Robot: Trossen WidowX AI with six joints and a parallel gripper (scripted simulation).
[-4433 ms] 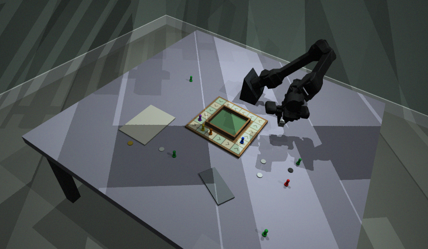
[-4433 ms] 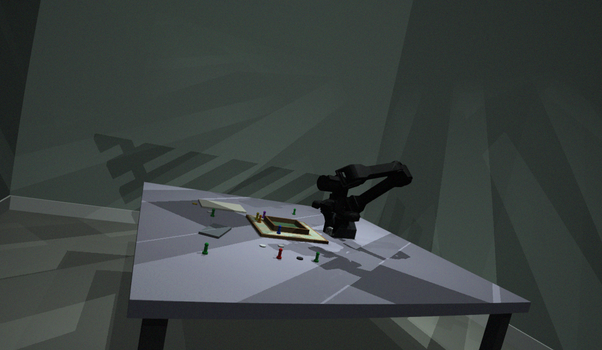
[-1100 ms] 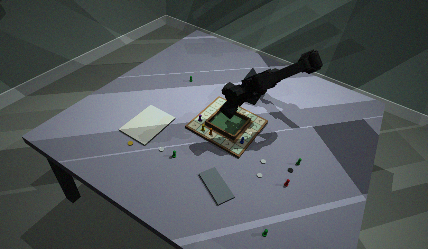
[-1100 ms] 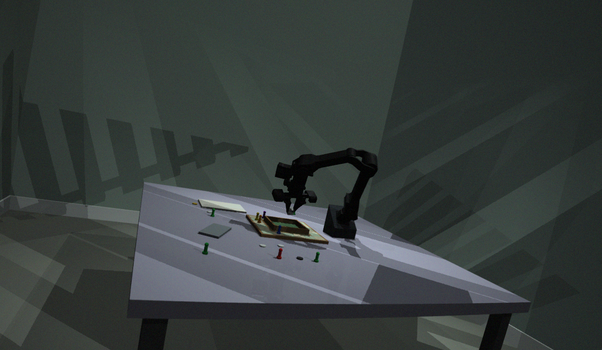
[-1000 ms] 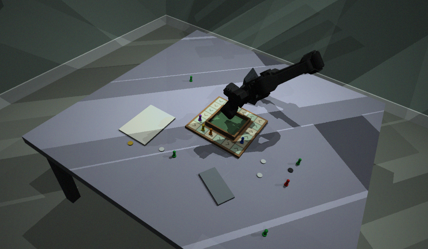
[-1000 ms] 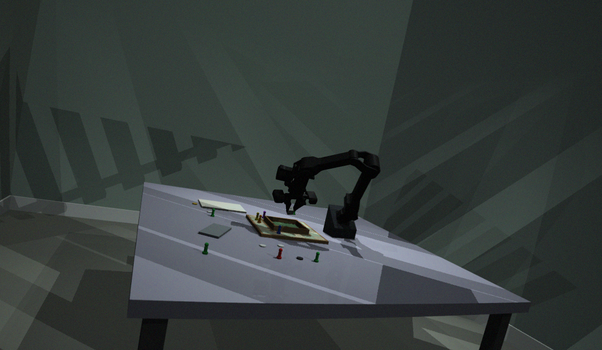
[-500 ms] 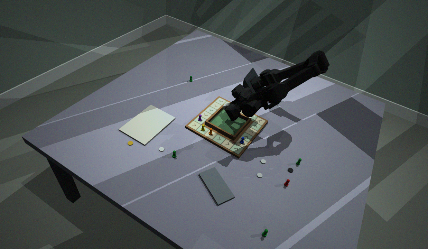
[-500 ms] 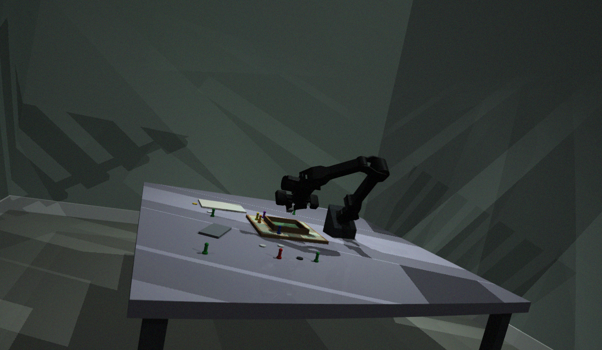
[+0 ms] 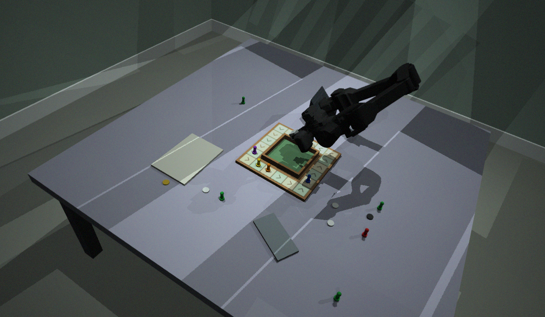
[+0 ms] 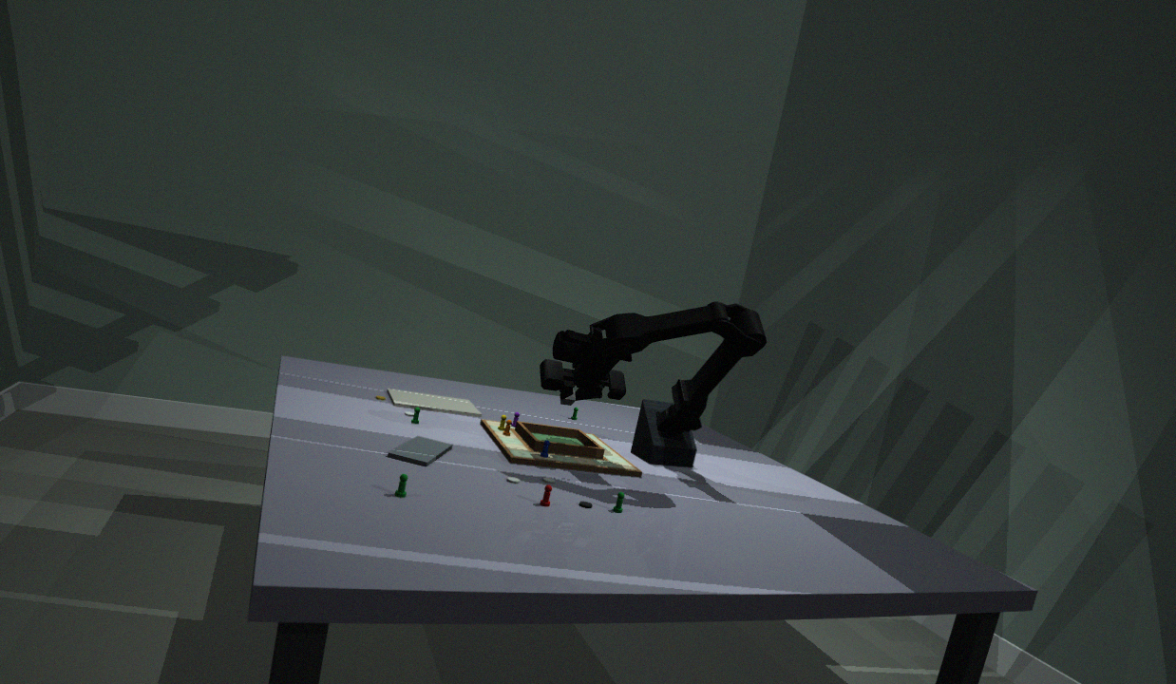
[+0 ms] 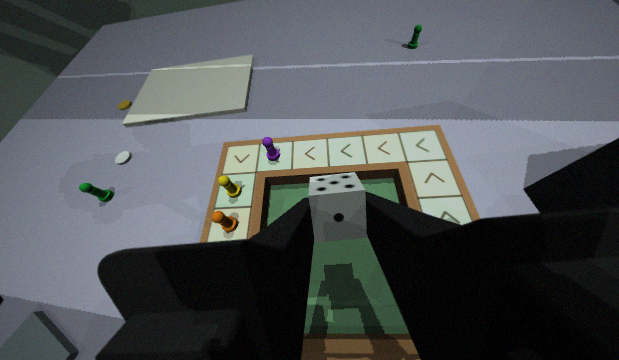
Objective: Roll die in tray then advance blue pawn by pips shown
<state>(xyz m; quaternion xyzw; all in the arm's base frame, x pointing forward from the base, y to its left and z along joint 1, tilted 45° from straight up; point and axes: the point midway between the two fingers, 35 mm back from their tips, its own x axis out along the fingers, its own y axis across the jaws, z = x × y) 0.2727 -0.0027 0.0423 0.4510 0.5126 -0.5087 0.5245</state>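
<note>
My gripper tip is right at the white die. Round my gripper tip: yellow pawn (11 cm ahead, 9 cm below, 6 cm to the right); then orange pawn (11 cm ahead, 9 cm below, 2 cm to the right); then purple pawn (11 cm to the right, 9 cm below, 7 cm ahead).
</note>
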